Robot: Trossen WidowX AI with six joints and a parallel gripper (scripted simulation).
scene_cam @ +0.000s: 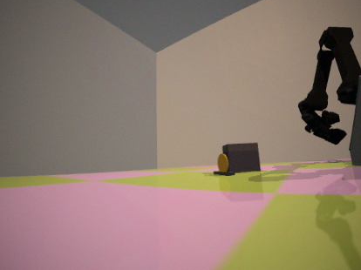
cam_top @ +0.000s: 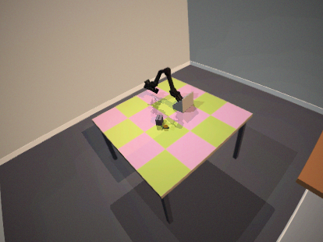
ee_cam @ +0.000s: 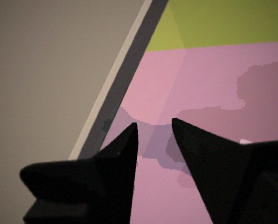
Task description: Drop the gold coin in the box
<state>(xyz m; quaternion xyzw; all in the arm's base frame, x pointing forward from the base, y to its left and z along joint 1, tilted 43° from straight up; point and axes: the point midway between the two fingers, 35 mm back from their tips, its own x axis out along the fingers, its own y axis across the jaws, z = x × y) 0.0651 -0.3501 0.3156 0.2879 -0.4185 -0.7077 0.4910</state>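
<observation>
The coin lies 620 mm to the left of my gripper tip, 280 mm ahead of it and 60 mm below it.
</observation>
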